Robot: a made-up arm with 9 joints.
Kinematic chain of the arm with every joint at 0, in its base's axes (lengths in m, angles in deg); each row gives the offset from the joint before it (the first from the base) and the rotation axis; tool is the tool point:
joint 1: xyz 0 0 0.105 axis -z
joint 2: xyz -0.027 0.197 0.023 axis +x
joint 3: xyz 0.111 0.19 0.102 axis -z
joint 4: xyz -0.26 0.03 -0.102 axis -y
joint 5: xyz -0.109 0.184 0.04 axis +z
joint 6: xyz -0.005 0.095 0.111 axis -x
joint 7: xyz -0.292 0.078 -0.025 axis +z
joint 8: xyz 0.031 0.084 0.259 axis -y
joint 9: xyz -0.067 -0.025 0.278 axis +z
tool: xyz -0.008 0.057 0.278
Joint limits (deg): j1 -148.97..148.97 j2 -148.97..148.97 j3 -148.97..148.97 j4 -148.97..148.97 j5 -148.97..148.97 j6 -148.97..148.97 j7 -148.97..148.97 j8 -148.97..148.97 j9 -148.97..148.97
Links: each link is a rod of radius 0.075 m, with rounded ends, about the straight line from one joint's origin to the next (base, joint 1, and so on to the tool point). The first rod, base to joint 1, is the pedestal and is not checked.
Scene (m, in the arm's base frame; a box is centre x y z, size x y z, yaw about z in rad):
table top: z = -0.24
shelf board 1: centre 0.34 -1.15 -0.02 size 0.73 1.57 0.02 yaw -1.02
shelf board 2: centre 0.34 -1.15 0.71 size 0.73 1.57 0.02 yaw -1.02
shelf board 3: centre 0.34 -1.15 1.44 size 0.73 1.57 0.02 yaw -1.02
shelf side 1: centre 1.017 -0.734 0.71 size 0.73 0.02 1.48 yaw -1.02
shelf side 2: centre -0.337 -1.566 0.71 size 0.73 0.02 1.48 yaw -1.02
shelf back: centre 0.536 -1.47 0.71 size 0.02 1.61 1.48 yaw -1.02
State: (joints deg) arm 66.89 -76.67 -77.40 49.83 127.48 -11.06 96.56 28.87 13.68
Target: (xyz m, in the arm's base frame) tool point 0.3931 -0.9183 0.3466
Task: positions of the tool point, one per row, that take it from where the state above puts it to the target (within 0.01 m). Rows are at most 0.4 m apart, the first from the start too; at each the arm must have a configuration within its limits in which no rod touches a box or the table.
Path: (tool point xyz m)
1: 0.7878 0.1518 0.6240
2: 0.7237 -0.1786 0.5401
3: 0.5089 -0.4526 0.4469
4: 0.1871 -0.5830 0.3466
5: 0.2657 -0.6988 0.3707
6: 0.3370 -0.8104 0.3710
7: 0.3931 -0.9183 0.3466

